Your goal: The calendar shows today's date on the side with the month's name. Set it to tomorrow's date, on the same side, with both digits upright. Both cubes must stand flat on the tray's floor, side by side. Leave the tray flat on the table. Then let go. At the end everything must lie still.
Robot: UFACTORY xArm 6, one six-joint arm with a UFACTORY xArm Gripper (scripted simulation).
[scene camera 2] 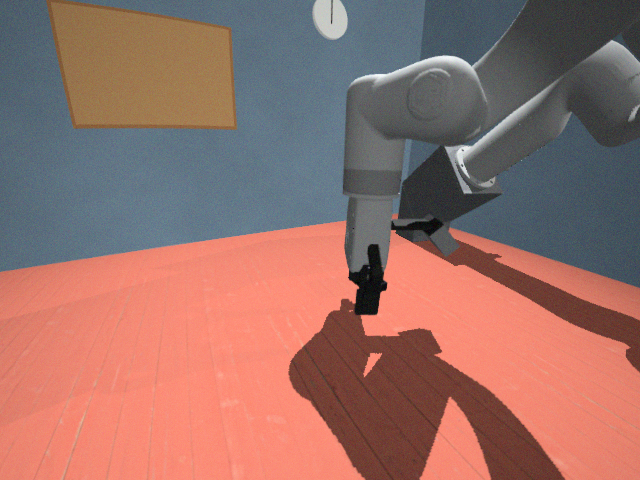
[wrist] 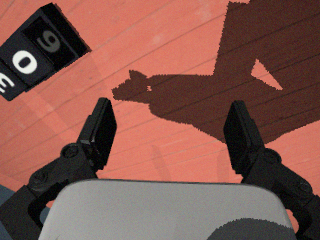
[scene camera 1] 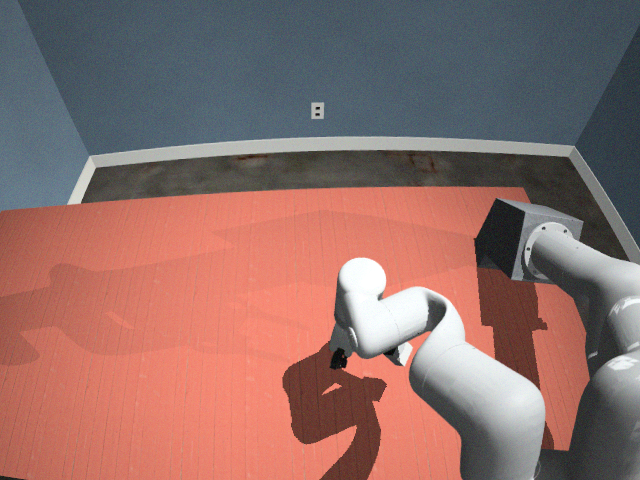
Labels:
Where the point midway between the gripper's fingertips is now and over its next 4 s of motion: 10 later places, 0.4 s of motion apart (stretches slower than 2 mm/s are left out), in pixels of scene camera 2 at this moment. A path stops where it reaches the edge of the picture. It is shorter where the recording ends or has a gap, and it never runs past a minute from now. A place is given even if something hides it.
My gripper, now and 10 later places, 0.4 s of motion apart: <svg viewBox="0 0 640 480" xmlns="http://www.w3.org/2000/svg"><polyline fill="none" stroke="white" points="361,295 361,290 354,283 349,278 343,274 337,268 331,264 328,262 323,257 318,254 319,252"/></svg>

